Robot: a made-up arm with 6 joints.
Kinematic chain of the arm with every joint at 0, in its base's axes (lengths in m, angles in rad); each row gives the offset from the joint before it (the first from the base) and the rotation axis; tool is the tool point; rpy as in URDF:
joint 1: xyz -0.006 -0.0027 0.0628 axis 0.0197 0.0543 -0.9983
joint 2: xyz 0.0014 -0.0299 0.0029 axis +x
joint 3: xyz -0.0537 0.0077 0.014 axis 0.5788 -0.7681 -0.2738
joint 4: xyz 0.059 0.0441 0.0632 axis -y
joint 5: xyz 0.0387 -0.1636 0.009 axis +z
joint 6: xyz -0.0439 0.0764 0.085 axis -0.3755 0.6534 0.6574
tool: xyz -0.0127 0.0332 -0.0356 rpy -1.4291 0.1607 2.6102
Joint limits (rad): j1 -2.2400..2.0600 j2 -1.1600..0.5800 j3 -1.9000..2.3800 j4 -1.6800..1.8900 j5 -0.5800..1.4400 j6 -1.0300..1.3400
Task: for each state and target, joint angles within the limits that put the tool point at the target. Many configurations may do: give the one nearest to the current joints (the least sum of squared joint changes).
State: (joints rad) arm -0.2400 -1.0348 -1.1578 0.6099 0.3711 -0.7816
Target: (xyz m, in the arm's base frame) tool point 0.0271 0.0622 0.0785
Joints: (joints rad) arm 0.1111 -0.7860 -1.1428 0.4919 0.4648 -0.7676
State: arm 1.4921 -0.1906 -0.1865 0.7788 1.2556 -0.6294
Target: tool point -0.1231 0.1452 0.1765
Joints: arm 1.8887 -0.0866 0.2034 0.3691 1.4400 -0.4152
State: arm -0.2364 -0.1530 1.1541 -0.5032 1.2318 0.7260
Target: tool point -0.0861 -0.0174 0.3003
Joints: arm 0.0791 -1.0367 0.4961 -0.7572 1.1441 0.8079
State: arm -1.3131 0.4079 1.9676 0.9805 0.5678 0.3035
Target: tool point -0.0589 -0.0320 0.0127
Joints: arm -0.8533 0.5800 2.3416 0.8219 0.4643 0.2945
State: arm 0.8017 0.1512 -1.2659 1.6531 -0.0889 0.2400
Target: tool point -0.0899 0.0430 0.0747
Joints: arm 1.7186 0.4277 -0.8303 1.6415 0.4180 0.5194
